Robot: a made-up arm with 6 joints. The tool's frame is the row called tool. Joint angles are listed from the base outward.
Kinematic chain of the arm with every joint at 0, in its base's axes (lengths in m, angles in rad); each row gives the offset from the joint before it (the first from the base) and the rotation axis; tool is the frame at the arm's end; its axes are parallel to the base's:
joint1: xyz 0 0 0.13 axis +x
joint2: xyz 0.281 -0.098 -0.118 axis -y
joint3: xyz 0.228 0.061 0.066 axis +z
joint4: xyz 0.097 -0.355 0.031 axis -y
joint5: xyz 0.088 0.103 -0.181 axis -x
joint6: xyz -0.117 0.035 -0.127 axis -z
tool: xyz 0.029 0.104 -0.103
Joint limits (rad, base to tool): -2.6..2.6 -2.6..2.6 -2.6..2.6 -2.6..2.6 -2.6..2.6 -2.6..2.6
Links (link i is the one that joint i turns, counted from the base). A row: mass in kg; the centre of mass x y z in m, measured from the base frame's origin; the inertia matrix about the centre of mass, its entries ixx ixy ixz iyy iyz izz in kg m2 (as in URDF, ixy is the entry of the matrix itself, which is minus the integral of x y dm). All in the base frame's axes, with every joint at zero. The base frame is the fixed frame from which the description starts. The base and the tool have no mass.
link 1: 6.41; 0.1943 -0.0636 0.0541; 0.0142 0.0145 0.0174 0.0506 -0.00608 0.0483
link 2: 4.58; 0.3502 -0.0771 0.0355; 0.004 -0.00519 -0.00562 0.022 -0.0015 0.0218
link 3: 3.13; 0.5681 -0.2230 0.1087; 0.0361 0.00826 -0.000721 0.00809 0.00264 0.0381
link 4: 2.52; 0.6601 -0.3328 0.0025; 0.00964 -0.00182 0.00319 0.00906 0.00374 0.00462
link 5: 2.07; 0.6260 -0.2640 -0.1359; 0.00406 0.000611 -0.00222 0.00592 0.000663 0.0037
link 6: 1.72; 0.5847 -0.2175 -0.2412; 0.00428 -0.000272 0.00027 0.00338 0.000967 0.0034
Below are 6 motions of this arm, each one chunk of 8 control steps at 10 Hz.
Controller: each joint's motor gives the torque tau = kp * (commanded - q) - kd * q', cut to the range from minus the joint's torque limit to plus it. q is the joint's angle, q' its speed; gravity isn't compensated. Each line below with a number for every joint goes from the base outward.
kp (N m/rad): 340 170 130 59 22 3.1
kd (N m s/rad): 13 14 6.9 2.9 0.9 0.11
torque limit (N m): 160 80 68 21 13 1.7
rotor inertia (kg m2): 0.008 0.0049 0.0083 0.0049 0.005 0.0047
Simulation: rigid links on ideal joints. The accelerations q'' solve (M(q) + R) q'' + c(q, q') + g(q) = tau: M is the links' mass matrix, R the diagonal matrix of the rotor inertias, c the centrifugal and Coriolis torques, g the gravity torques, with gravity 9.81 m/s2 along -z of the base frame. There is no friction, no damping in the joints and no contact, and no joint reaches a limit. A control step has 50 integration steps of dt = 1/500 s. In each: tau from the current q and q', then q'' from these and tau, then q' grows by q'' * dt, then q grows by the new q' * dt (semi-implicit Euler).
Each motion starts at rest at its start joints. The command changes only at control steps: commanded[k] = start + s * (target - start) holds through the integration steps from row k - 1 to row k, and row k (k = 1, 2, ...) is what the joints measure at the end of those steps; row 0 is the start. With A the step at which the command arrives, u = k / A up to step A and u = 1 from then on. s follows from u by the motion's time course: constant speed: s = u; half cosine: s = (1 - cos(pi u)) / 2; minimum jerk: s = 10 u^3 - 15 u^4 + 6 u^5; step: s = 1 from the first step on.
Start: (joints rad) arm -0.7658 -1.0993 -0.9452 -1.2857 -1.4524 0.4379
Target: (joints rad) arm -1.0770 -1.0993 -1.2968 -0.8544 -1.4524 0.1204
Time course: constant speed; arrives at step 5
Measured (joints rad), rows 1 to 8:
1: -0.7325 -1.1263 -1.0196 -1.1791 -1.4006 0.3761
2: -0.7833 -1.1366 -1.1134 -1.0941 -1.2768 0.3796
3: -0.8672 -1.1312 -1.2104 -1.0333 -1.3051 0.3419
4: -0.9332 -1.1242 -1.2944 -0.9717 -1.3306 0.1864
5: -0.9939 -1.1201 -1.3771 -0.9047 -1.3001 0.0733
6: -0.9918 -1.1182 -1.3967 -0.9106 -1.2975 0.1096
7: -0.9862 -1.1190 -1.3947 -0.9174 -1.2831 0.1082
8: -0.9880 -1.1193 -1.3911 -0.9117 -1.2859 0.0997

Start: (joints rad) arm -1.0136 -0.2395 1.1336 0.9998 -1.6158 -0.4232
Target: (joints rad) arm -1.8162 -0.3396 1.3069 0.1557 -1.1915 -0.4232
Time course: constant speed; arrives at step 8
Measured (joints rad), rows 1 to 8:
1: -1.0522 -0.2709 1.2311 0.9241 -1.4577 -0.3777
2: -1.1164 -0.3433 1.3548 0.8337 -1.2413 -0.3432
3: -1.2051 -0.4025 1.3932 0.7355 -1.1674 -0.3620
4: -1.3167 -0.4205 1.3767 0.6289 -1.1786 -0.3683
5: -1.4288 -0.4036 1.3651 0.5312 -1.1875 -0.3349
6: -1.5286 -0.3684 1.3851 0.4533 -1.1804 -0.2852
7: -1.6220 -0.3321 1.4244 0.3863 -1.1620 -0.2409
8: -1.7191 -0.3073 1.4592 0.3102 -1.1374 -0.2131

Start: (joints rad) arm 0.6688 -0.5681 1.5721 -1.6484 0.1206 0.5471
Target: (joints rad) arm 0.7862 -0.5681 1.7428 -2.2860 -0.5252 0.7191
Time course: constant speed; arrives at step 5
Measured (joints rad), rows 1 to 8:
1: 0.6611 -0.6419 1.5485 -1.7104 0.0908 0.6982
2: 0.6626 -0.7417 1.5369 -1.7512 -0.0019 0.8141
3: 0.6887 -0.8026 1.5711 -1.8142 -0.1348 0.8568
4: 0.7214 -0.8153 1.6270 -1.9424 -0.2540 0.9017
5: 0.7449 -0.7919 1.6696 -2.1071 -0.3788 0.9471
6: 0.7489 -0.7415 1.6804 -2.1769 -0.4280 0.8545
7: 0.7382 -0.7098 1.6571 -2.1673 -0.4393 0.8299
8: 0.7304 -0.7144 1.6365 -2.1379 -0.4309 0.8698

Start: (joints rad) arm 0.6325 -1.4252 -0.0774 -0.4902 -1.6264 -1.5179
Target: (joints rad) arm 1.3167 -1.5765 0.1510 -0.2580 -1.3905 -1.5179
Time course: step
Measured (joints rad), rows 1 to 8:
1: 0.9239 -1.5057 -0.0455 -0.3238 -1.6573 -1.3741
2: 1.2744 -1.5831 0.2872 -0.0427 -1.5331 -1.2575
3: 1.4603 -1.5953 0.3863 -0.0204 -1.3283 -1.5143
4: 1.3811 -1.5981 0.3158 -0.1063 -1.3295 -1.7035
5: 1.1608 -1.5892 0.1544 -0.1841 -1.4086 -1.5766
6: 1.0396 -1.5755 0.0182 -0.2827 -1.4758 -1.4852
7: 1.0974 -1.5714 0.0285 -0.3051 -1.4933 -1.4561
8: 1.2102 -1.5758 0.1469 -0.2100 -1.4672 -1.4601

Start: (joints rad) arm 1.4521 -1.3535 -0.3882 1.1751 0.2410 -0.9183
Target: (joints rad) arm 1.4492 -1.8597 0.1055 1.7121 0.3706 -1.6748
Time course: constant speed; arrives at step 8
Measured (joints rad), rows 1 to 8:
1: 1.3684 -1.4113 -0.3043 1.2620 0.3200 -0.9896
2: 1.3052 -1.4690 -0.2985 1.3515 0.4667 -1.1664
3: 1.2687 -1.5225 -0.3091 1.3999 0.5205 -1.3813
4: 1.2574 -1.5859 -0.2717 1.4498 0.5465 -1.5216
5: 1.2704 -1.6524 -0.1932 1.5131 0.5348 -1.5845
6: 1.2957 -1.7164 -0.1000 1.5838 0.5047 -1.6145
7: 1.3175 -1.7777 -0.0166 1.6527 0.4830 -1.6677
8: 1.3232 -1.8383 0.0462 1.7185 0.4851 -1.7600

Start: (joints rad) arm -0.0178 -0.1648 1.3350 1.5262 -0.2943 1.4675
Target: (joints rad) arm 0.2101 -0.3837 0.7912 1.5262 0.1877 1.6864
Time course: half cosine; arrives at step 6
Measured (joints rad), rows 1 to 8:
1: 0.0156 -0.2451 1.3132 1.4907 -0.2640 1.4428
2: 0.0500 -0.3939 1.2232 1.3983 -0.1309 1.5002
3: 0.0999 -0.5470 1.0494 1.3365 0.0811 1.7057
4: 0.1443 -0.6600 0.8606 1.3130 0.2694 1.9203
5: 0.1716 -0.7191 0.7277 1.2895 0.3535 1.9933
6: 0.1867 -0.7339 0.6849 1.2860 0.3594 1.9598
7: 0.2024 -0.7169 0.7115 1.3125 0.3262 1.8928
8: 0.2233 -0.6848 0.7573 1.3521 0.2837 1.8112

